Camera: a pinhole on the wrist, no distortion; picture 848 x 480 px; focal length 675.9 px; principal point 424.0 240.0 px. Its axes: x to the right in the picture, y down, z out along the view. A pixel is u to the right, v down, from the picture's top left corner.
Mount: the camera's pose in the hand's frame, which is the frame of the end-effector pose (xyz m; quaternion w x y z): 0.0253 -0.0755 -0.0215 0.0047 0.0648 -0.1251 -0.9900
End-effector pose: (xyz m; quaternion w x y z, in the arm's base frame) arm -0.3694 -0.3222 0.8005 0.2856 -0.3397 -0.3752 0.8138
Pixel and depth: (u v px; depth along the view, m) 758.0 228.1 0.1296
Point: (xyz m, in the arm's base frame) -0.3994 -0.3772 0.8996
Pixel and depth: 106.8 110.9 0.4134
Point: -0.7839 -0.4222 0.8433
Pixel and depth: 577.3 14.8 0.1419
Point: -0.4313 -0.3837 0.8534
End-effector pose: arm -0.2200 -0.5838 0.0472 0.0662 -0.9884 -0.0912 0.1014
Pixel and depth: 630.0 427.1 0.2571
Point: -0.3664 -0.4935 -0.1504
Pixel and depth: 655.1 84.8 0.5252
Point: -0.4954 -0.7404 -0.3537
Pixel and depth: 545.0 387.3 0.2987
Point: -0.3538 -0.5014 -0.1970
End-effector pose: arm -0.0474 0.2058 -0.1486 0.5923 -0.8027 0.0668 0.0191
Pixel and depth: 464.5 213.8 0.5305
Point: -0.1079 0.6470 -0.3537
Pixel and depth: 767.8 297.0 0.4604
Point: -0.2915 0.6118 -0.2335
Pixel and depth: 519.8 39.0 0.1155
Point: -0.0473 0.2855 -0.1581
